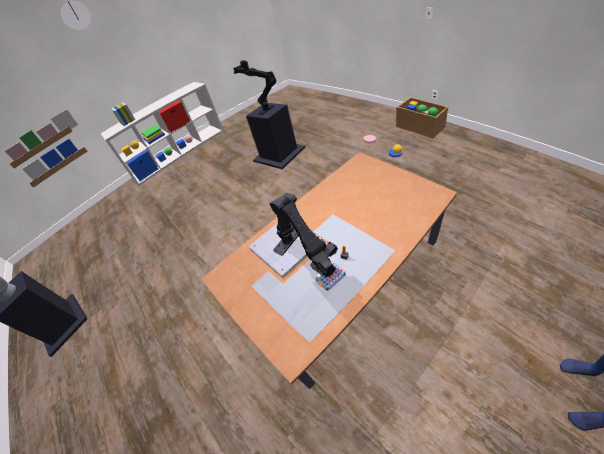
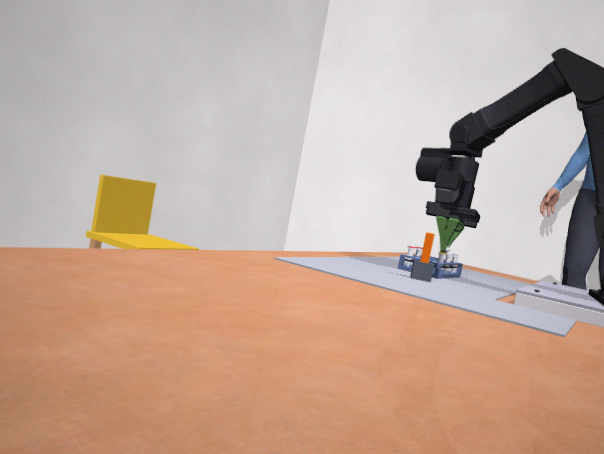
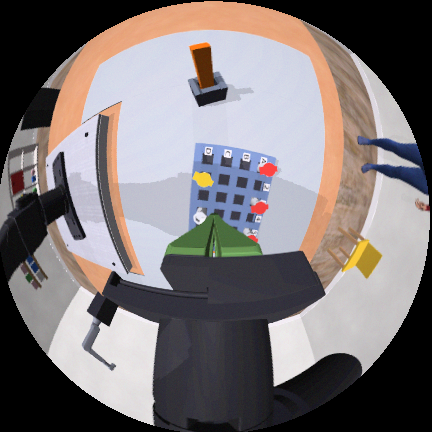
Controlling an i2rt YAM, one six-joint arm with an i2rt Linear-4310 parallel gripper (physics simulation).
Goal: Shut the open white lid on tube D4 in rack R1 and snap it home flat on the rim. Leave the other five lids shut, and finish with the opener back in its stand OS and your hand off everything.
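Pixels of known places: gripper, between the fingertips: (image 3: 213, 217); arm's base, origin of its link: (image 1: 288, 241) (image 3: 65, 197).
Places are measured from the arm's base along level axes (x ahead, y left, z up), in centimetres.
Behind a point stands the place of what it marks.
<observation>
The blue rack R1 (image 1: 335, 284) (image 2: 450, 274) {x 29.1, y -7.8, z -1.8 cm} (image 3: 231, 189) {x 33.8, y -6.3, z 0.5 cm} holds tubes with red, yellow and white lids. The white lid (image 3: 199, 216) {x 30.4, y -7.9, z 3.0 cm} on the D side, in about the fourth row, shows beside the fingertips; I cannot tell whether it lies flat on the rim. My gripper (image 2: 444, 251) {x 31.5, y -8.8, z 1.6 cm} (image 3: 213, 217) {x 31.5, y -8.8, z 1.6 cm} is shut with nothing between its green fingers. Its tips are low over the rack, close beside the white lid; contact is unclear. The orange opener (image 1: 344, 249) {x 33.3, y 6.7, z 3.9 cm} (image 2: 428, 247) {x 32.7, y 7.2, z 3.5 cm} (image 3: 203, 66) {x 32.9, y 6.4, z 3.5 cm} stands upright in its dark stand OS (image 1: 344, 256) {x 33.9, y 5.0, z 0.2 cm} (image 2: 422, 271) {x 32.8, y 7.7, z -0.9 cm} (image 3: 209, 95) {x 33.1, y 4.9, z -0.4 cm}. The fingers hide the rack's near rows.
A yellow lid (image 3: 203, 179) {x 31.3, y -4.6, z 2.3 cm} is on the D side, and red lids (image 3: 268, 169) {x 37.3, y -4.4, z 2.3 cm} run along the A side. The grey mat (image 1: 367, 250) {x 42.1, y 15.6, z -2.6 cm} (image 3: 150, 90) {x 25.4, y 10.0, z -2.5 cm} lies under rack and stand. The pale base plate (image 1: 280, 265) {x 6.3, y -15.5, z 0.0 cm} (image 3: 87, 165) {x 13.2, y 2.3, z -0.1 cm} carries the arm.
</observation>
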